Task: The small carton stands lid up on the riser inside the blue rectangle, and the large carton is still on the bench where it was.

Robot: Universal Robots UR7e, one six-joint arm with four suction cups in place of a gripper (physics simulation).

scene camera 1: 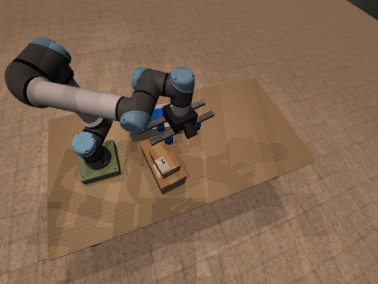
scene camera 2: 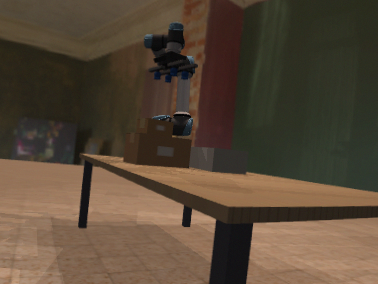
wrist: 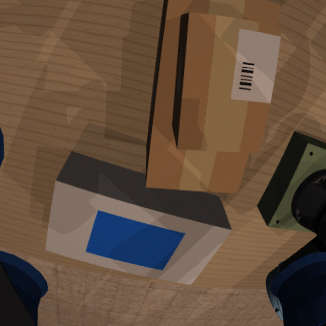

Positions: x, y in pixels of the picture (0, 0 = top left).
Scene:
The suction head (wrist: 292, 285) carries nothing. The cup hangs 27 cm from the middle of a small carton (wrist: 225, 69), above it. A grey riser (scene camera 2: 210, 159) rests on the table.

